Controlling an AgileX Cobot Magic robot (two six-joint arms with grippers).
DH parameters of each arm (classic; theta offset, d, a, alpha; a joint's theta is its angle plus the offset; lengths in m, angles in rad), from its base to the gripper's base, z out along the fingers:
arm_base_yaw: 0 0.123 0 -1.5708
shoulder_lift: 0.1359 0 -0.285 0
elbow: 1.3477 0 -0.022 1.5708
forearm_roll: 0 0.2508 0 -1.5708
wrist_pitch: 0 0 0.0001 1.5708
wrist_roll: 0 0.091 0 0
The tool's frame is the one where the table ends.
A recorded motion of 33 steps. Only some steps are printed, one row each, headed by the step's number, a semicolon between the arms.
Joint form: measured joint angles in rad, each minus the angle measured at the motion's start. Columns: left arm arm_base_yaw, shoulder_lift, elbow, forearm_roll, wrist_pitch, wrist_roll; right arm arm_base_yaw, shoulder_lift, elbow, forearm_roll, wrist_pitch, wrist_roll.
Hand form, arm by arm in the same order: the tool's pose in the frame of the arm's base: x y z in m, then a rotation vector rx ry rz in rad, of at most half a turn. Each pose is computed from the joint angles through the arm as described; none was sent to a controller.
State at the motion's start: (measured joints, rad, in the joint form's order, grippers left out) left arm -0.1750 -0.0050 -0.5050 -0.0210 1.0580 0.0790; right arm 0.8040 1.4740 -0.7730 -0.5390 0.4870 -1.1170
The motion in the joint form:
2: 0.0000 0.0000 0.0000 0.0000 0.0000 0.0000; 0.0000 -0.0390 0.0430 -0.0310 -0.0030 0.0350
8: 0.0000 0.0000 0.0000 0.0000 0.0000 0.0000; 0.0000 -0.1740 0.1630 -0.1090 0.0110 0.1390
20: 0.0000 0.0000 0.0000 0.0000 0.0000 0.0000; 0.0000 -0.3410 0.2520 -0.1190 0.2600 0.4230
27: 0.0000 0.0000 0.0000 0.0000 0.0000 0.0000; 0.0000 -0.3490 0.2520 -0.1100 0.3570 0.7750
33: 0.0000 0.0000 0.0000 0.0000 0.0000 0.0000; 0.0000 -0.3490 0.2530 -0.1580 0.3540 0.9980
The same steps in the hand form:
2: -0.0063 -0.0006 0.2789 0.2585 2.0160 -0.0855; 0.1984 0.1729 0.2049 -2.4656 1.0564 -0.6003
8: -0.0063 -0.0006 0.2789 0.2585 2.0160 -0.0855; 0.1763 0.1451 0.2074 -2.4182 1.1049 -0.6463
20: -0.0063 -0.0006 0.2789 0.2585 2.0160 -0.0855; 0.1497 0.1008 0.2127 -2.2493 1.5703 -0.6999
27: -0.0063 -0.0006 0.2789 0.2585 2.0160 -0.0855; 0.1460 0.0922 0.2126 -1.9101 1.9796 -0.6572
33: -0.0063 -0.0006 0.2789 0.2585 2.0160 -0.0855; 0.1485 0.0913 0.2142 -1.6745 2.1060 -0.6410

